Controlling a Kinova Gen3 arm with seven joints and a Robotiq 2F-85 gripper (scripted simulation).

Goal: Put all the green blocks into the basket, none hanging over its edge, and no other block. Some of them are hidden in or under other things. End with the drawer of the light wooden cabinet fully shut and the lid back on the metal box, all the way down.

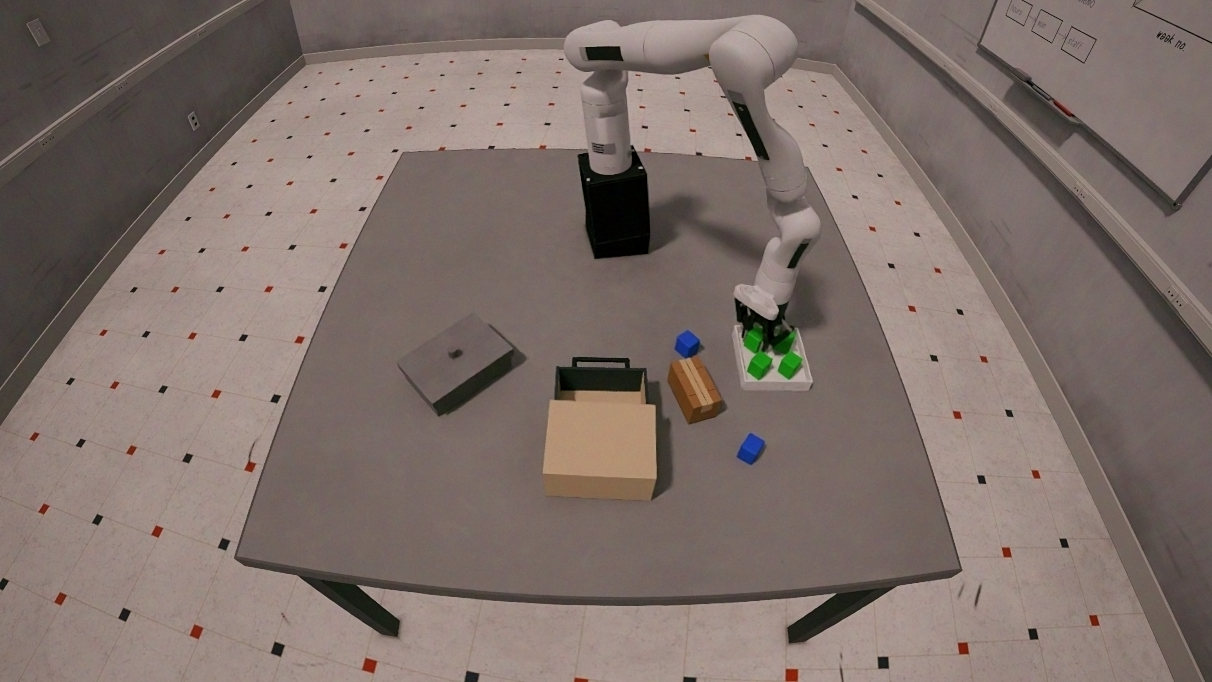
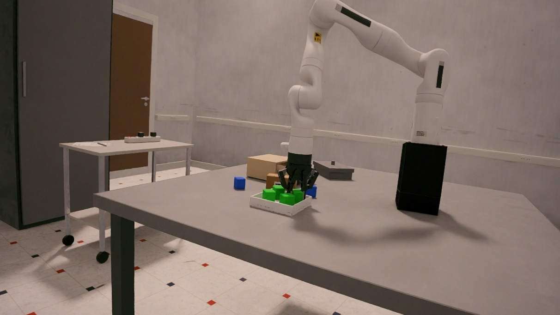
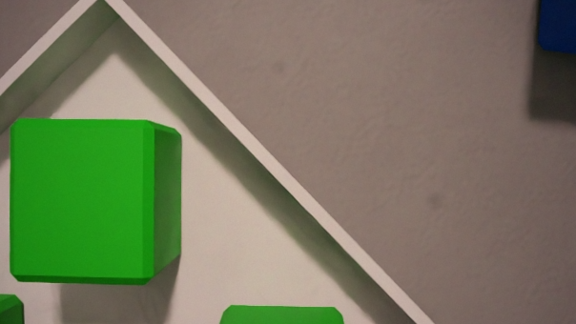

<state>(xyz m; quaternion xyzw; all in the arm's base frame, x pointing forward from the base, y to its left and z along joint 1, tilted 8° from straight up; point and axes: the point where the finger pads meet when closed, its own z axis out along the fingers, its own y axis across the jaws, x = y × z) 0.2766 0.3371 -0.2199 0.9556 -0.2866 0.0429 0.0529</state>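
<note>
Right now the white basket is 30 mm ahead of my hand, 40 mm to the left of it and 20 mm below it. From my hand the other things lie so: light wooden cabinet 280 mm ahead, 260 mm to the right, 10 mm above; then brown cardboard box 150 mm ahead, 110 mm to the right, 10 mm above; then drawer 220 mm ahead, 270 mm to the right, 10 mm above.
</note>
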